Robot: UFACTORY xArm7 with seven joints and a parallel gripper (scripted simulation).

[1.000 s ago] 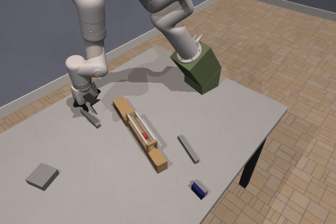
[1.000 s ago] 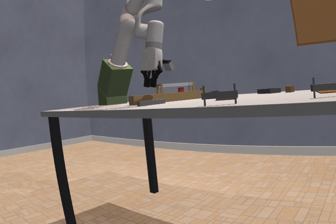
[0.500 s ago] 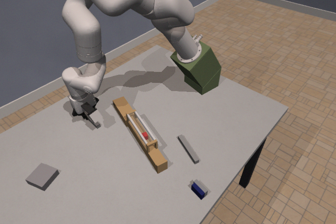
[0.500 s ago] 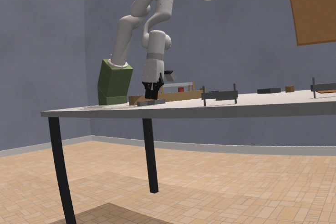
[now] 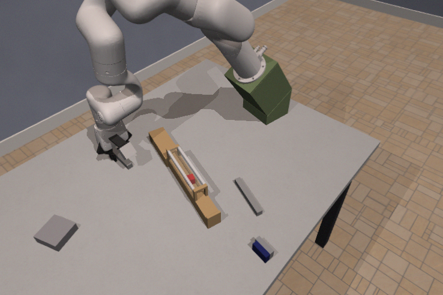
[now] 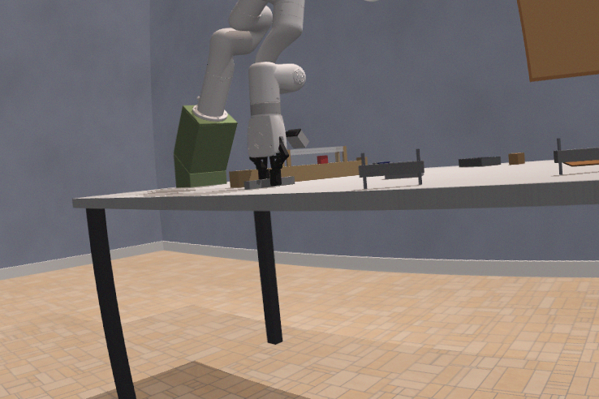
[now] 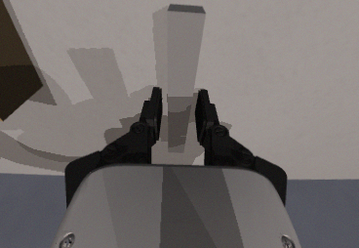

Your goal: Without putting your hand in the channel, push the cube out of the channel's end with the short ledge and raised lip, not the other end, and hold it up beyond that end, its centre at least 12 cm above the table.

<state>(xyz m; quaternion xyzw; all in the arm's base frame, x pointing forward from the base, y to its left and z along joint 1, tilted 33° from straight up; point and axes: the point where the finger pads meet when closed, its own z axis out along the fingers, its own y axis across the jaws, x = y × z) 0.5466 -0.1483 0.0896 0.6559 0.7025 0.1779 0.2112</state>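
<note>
Now: the wooden channel 26 cm to the left of my hand, 12 cm behind it and 3 cm above it. From my hand the other things lie so: brown cube (58 cm to the left, 40 cm ahead, 1 cm below); flat grey block (29 cm ahead, 17 cm to the left, 1 cm below); blue block (61 cm to the left, 14 cm behind, 1 cm below).
</note>
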